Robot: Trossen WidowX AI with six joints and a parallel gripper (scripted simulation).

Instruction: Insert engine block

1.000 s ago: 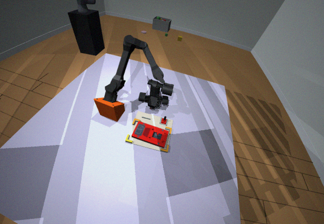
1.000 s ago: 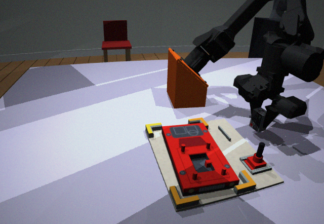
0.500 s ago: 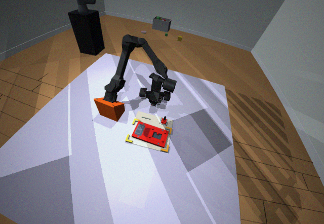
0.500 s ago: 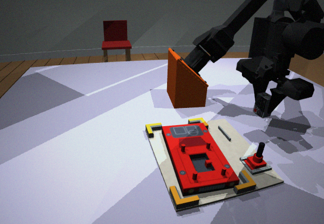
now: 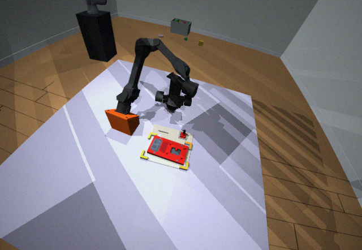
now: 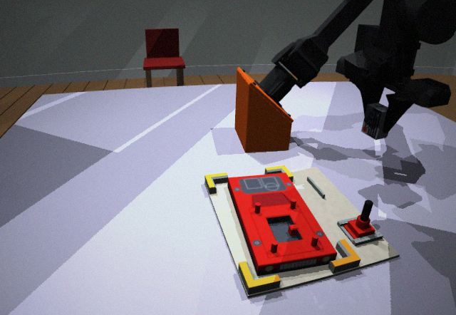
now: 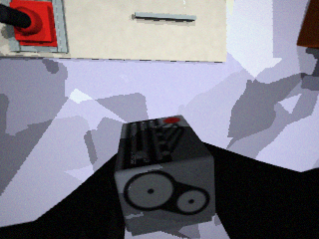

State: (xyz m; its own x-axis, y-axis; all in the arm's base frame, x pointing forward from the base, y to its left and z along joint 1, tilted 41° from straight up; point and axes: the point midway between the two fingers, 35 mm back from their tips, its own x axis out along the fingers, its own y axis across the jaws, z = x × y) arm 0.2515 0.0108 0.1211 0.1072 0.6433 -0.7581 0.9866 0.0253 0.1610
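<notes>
The black post lies 10 cm ahead of my gripper tip, 9 cm below it and 8 cm to the right of it. From my gripper tip the other things lie so: grey engine block: 1 cm above.
</notes>
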